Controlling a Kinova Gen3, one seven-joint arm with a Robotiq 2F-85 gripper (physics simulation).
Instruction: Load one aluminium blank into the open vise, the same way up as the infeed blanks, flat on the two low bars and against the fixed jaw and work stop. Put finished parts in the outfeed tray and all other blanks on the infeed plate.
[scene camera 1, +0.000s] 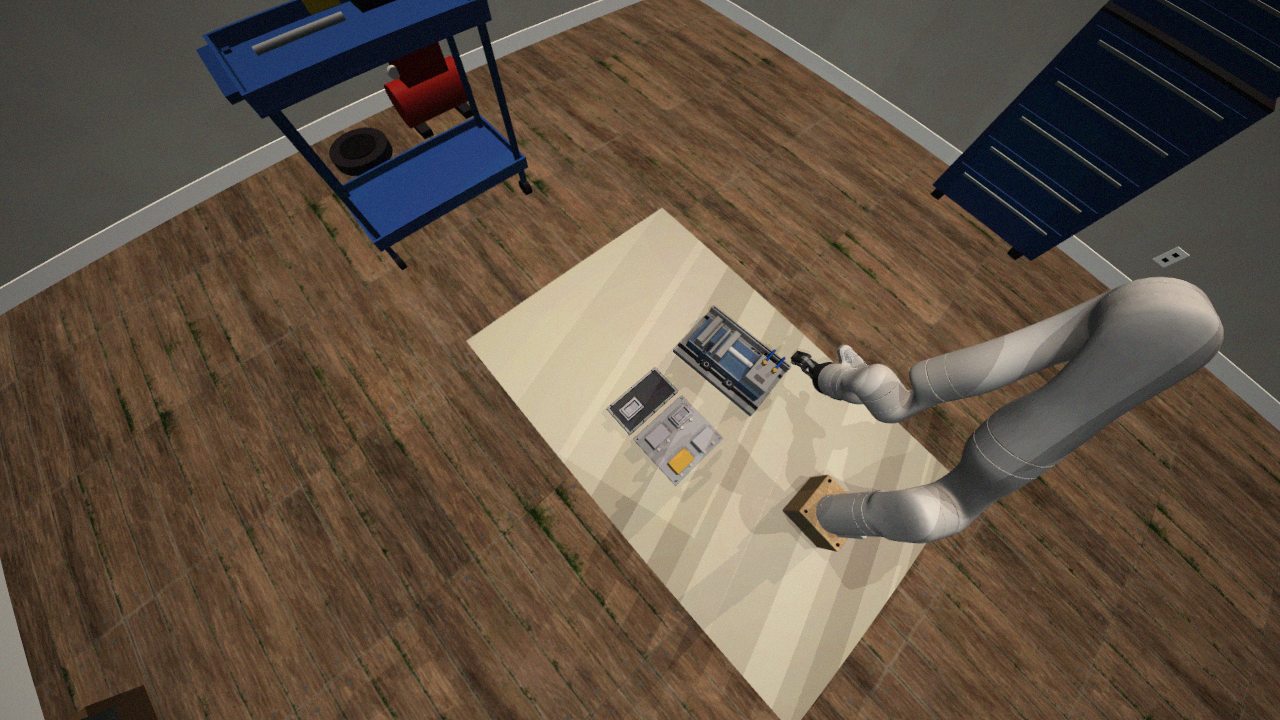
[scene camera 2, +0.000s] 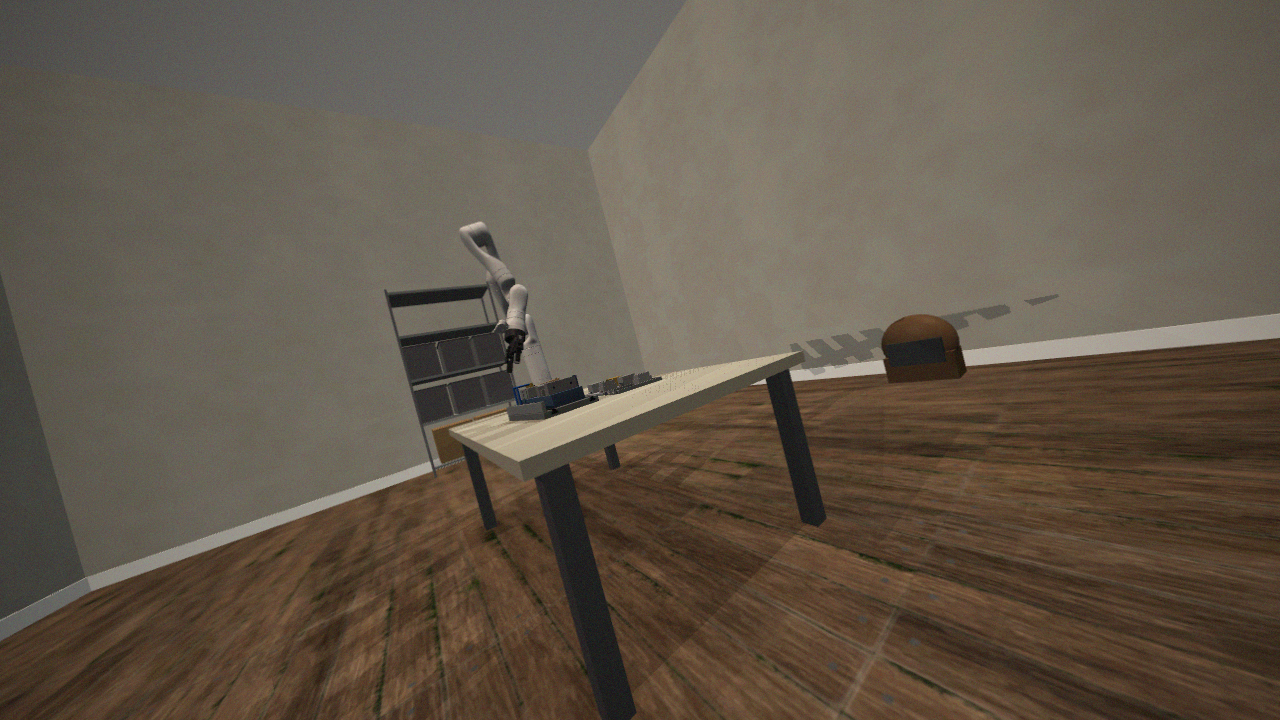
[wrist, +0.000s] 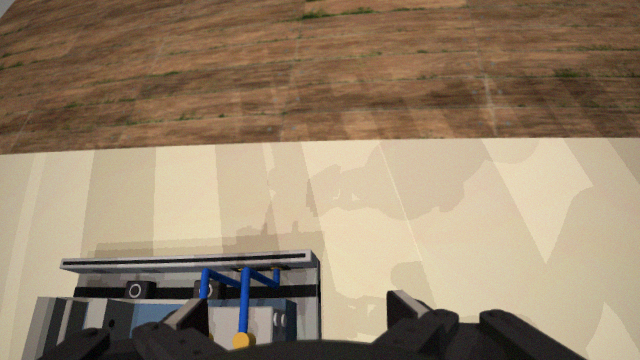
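Where they show: gripper, fingertip midpoint: (scene camera 1: 806, 372) (scene camera 2: 513, 368) (wrist: 298, 316); arm's base, link origin: (scene camera 1: 833, 514) (scene camera 2: 542, 382).
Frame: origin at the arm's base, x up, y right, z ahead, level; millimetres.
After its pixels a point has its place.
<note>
My gripper (scene camera 1: 798, 360) @(x 83, y 181, z 301 mm) (scene camera 2: 512, 362) @(x 83, y 181, z 301 mm) (wrist: 298, 316) @(x 83, y 181, z 301 mm) is open and empty, above the vise unit's end with blue bent rods. The vise unit (scene camera 1: 729, 365) @(x -37, y 94, z 453 mm) (scene camera 2: 556, 395) @(x -43, y 147, z 599 mm) (wrist: 155, 312) @(x -37, y 169, z 469 mm) is at the lower left in the wrist view, partly hidden by a finger. Its jaw gap is too small to judge. The grey infeed plate (scene camera 1: 659, 457) @(x -89, y -225, z 391 mm) bears two plain grey blanks (scene camera 1: 657, 436) @(x -53, y -198, z 436 mm) (scene camera 1: 704, 437) @(x -53, y -101, z 351 mm), a yellow block (scene camera 1: 681, 461) @(x -53, y -193, z 345 mm) and a grey piece (scene camera 1: 681, 416) @(x -68, y -106, z 435 mm) with a framed top. The dark outfeed tray (scene camera 1: 654, 390) @(x -91, y -109, z 544 mm) holds a pale framed part (scene camera 1: 631, 408) @(x -70, y -199, z 542 mm).
The pale table (scene camera 1: 572, 340) @(x -97, y -197, z 824 mm) (scene camera 2: 626, 425) @(x -107, y 181, z 1044 mm) (wrist: 500, 220) @(x -97, y 298, z 142 mm) bears the wooden arm base (scene camera 1: 812, 512) @(x 3, y -39, z 40 mm). The blue rods (scene camera 1: 776, 360) @(x -52, y 226, z 373 mm) (wrist: 244, 305) @(x 13, y 185, z 359 mm) stand up from the vise unit near my fingers. A blue cart (scene camera 1: 429, 183) and blue drawer cabinet (scene camera 1: 1056, 147) stand apart on the floor.
</note>
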